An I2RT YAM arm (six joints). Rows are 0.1 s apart.
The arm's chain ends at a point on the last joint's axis. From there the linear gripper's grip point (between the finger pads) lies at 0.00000 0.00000 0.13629 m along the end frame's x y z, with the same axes.
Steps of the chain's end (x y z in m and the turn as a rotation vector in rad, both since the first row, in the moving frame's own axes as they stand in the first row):
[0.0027, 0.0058, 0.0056, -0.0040, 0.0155, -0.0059]
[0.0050, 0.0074, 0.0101, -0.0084, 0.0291, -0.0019]
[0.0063, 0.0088, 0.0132, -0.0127, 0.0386, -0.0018]
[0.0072, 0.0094, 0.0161, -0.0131, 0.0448, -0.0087]
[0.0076, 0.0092, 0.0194, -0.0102, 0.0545, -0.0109]
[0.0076, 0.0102, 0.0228, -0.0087, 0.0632, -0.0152]
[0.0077, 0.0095, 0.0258, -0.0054, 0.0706, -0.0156]
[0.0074, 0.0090, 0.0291, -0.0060, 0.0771, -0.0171]
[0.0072, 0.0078, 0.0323, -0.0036, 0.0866, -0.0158]
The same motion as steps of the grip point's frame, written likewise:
[0.0048, 0.0063, 0.0056, -0.0040, 0.0155, -0.0059]
[0.0090, 0.0085, 0.0100, -0.0084, 0.0291, -0.0019]
[0.0116, 0.0105, 0.0131, -0.0127, 0.0386, -0.0018]
[0.0133, 0.0112, 0.0160, -0.0131, 0.0448, -0.0087]
[0.0150, 0.0105, 0.0192, -0.0102, 0.0545, -0.0109]
[0.0162, 0.0113, 0.0225, -0.0087, 0.0632, -0.0152]
[0.0173, 0.0102, 0.0255, -0.0054, 0.0706, -0.0156]
[0.0179, 0.0097, 0.0287, -0.0060, 0.0771, -0.0171]
[0.0190, 0.0082, 0.0318, -0.0036, 0.0866, -0.0158]

